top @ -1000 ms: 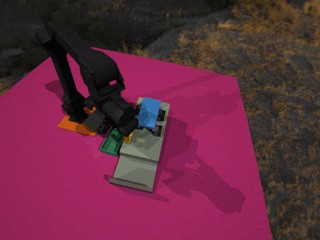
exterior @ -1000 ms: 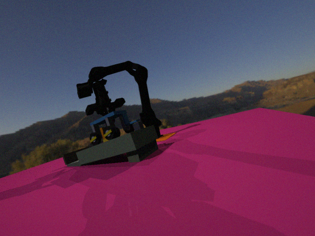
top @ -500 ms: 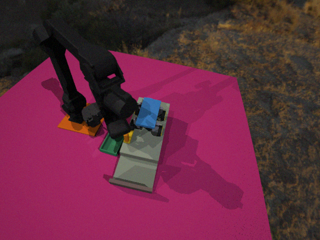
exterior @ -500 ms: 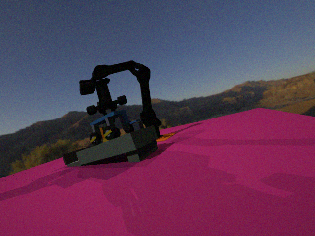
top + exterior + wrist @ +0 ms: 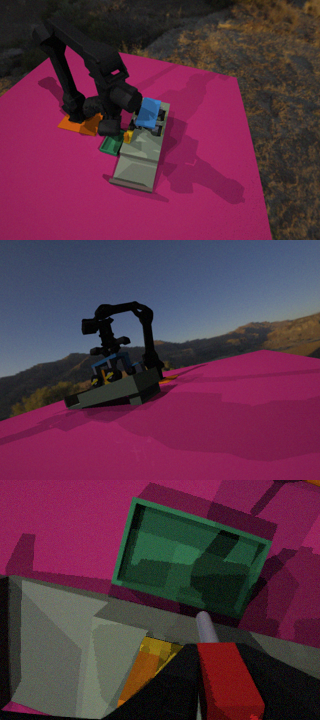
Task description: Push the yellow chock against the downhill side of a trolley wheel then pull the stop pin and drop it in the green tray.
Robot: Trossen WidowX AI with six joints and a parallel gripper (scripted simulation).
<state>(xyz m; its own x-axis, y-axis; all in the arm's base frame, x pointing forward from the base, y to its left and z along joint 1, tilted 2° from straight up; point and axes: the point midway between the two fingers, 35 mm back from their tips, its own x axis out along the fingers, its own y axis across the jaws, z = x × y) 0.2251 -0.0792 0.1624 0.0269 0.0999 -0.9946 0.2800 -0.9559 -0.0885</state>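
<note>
My gripper tip is now 14 cm above the green tray and 2 cm past it. Round my gripper tip: blue trolley (10 cm ahead, 9 cm to the left, 2 cm below); stop pin (right at my gripper tip); chock (5 cm below, 5 cm ahead).
</note>
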